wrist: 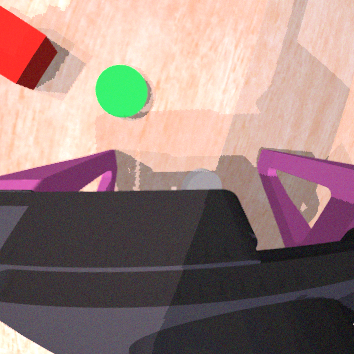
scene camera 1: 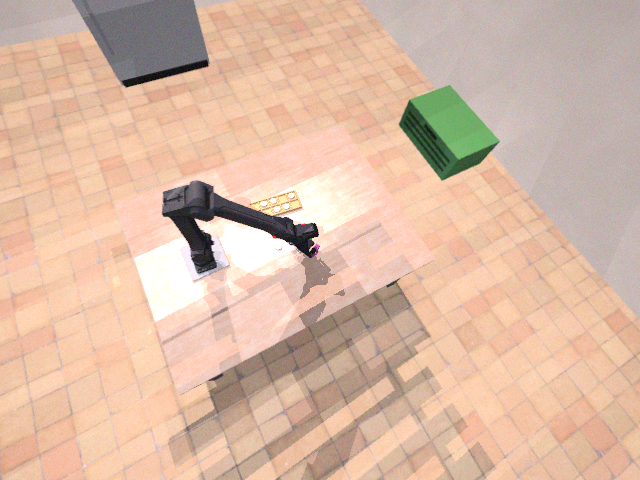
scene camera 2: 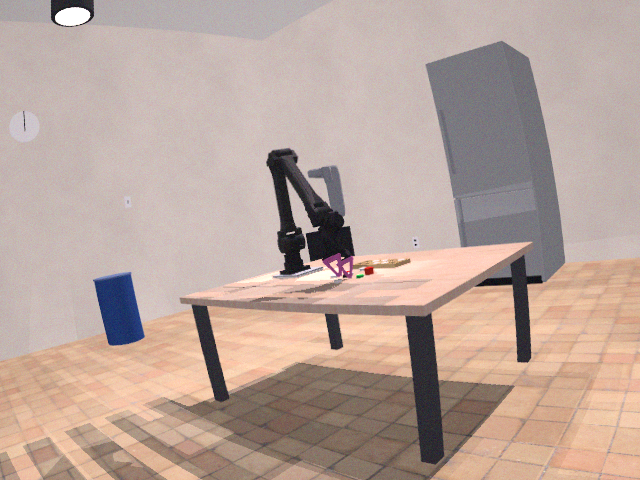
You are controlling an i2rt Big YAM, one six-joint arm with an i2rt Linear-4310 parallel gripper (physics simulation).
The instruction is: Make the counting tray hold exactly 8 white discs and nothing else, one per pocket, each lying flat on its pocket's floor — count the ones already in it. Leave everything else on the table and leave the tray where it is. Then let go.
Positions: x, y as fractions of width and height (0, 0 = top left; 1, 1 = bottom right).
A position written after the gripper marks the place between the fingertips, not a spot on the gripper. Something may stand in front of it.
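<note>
There's a green disc (wrist: 0.34, 0.26) sitting on the table, though scene camera 1 misses the disc, since it's hidden by the arm. A red cube (wrist: 0.09, 0.15) is resting on the table too, and you've also got the gripper (wrist: 0.54, 0.44).
</note>
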